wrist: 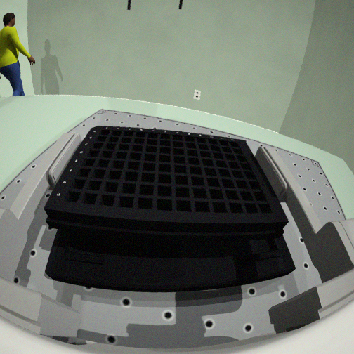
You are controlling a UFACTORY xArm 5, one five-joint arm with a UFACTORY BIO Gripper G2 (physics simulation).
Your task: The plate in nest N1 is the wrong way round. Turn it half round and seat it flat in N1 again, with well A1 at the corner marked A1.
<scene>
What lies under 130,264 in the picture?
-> A black nest.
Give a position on a black plate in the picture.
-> At 148,184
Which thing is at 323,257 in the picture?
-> My gripper.
</scene>
